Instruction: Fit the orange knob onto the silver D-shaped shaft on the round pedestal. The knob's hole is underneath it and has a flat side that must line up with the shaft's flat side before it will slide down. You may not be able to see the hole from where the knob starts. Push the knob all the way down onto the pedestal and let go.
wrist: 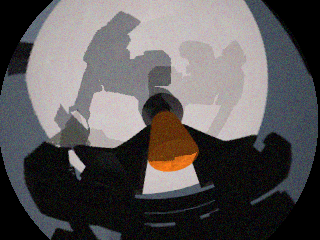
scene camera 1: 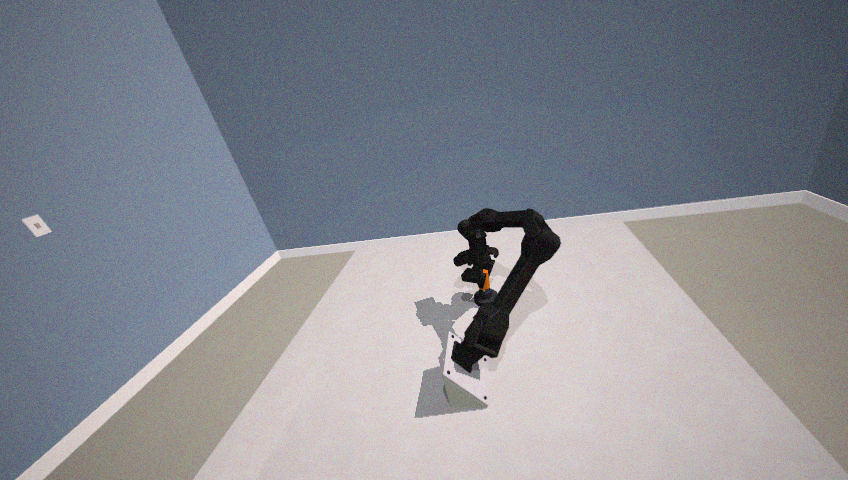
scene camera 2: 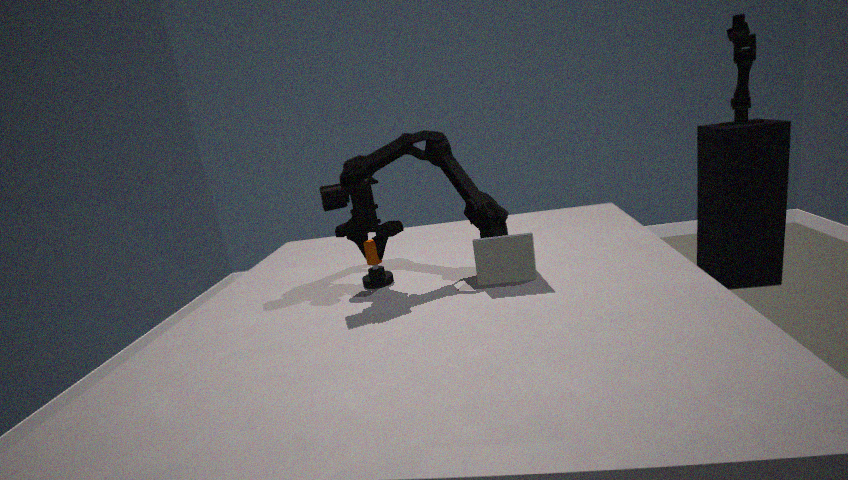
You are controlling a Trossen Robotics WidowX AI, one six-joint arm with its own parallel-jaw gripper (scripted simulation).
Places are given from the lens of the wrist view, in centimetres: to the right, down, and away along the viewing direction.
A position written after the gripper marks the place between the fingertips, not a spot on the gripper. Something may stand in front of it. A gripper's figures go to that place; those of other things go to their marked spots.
gripper (wrist: 166, 127): 1, 1, 10
orange knob (wrist: 171, 148): 1, 2, 5
round pedestal (wrist: 160, 102): 0, -4, 13
The marked spots on the round pedestal and the orange knob are 10 cm apart.
